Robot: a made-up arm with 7 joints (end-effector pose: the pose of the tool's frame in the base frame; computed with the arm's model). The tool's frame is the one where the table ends. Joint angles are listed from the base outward.
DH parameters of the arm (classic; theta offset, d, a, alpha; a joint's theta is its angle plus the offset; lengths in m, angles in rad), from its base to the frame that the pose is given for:
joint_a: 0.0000 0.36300 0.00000 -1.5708
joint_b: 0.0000 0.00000 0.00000 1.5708
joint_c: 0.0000 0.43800 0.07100 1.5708
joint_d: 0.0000 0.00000 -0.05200 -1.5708
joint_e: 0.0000 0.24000 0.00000 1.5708
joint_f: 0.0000 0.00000 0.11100 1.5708
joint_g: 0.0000 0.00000 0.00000 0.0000
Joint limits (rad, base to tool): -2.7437..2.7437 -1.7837..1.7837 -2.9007..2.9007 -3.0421..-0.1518 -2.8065..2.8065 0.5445..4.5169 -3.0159..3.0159
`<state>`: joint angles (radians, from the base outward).
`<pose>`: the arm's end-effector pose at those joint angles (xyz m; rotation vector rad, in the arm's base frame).
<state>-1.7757 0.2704 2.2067 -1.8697 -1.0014 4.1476 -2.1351</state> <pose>0.1659 0.0132 0.8691 -0.6187 0.8974 1.1759</pose>
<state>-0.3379 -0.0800 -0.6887 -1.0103 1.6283 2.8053 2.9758</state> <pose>0.0084 -0.2778 0.9970 0.7929 0.5502 0.5855</pose>
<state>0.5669 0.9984 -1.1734 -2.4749 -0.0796 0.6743 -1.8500</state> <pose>0.2797 -0.0822 0.3859 -1.1528 0.1181 1.2724</pose>
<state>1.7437 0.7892 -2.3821 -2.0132 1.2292 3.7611 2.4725</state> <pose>0.0958 0.1525 0.8489 0.6548 0.7606 -0.8864</pose>
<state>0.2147 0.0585 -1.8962 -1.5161 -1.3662 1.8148 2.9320</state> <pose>0.0098 -0.4090 0.8828 -1.1343 -1.4616 1.1796</pose>
